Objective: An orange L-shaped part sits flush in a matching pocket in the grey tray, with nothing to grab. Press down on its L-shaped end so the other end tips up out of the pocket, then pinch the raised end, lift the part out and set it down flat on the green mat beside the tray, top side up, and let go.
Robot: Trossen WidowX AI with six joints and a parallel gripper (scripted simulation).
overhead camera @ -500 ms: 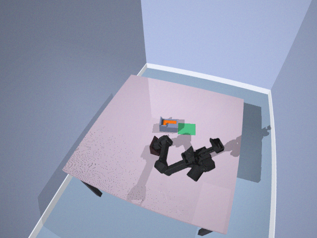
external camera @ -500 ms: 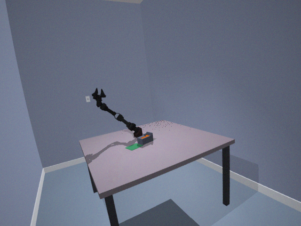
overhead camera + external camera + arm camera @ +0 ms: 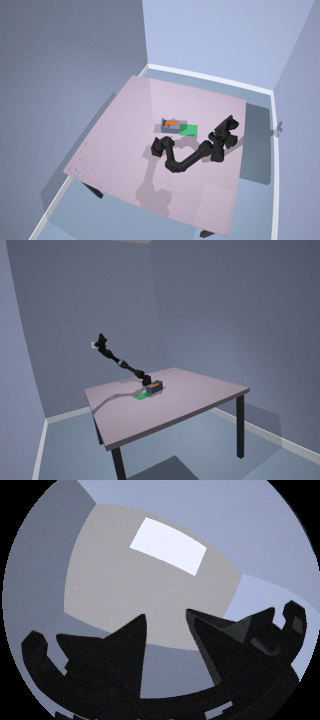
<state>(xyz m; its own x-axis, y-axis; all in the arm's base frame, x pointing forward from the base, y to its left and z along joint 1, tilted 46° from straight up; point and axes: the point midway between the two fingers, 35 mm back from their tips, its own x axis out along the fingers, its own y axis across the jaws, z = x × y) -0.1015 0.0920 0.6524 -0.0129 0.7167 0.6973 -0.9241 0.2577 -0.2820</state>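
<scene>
The orange L-shaped part is 27 cm ahead of my gripper tip, 42 cm to the left of it and 59 cm below it. From my gripper tip the other things lie so: green mat (33 cm ahead, 27 cm to the left, 65 cm below).
</scene>
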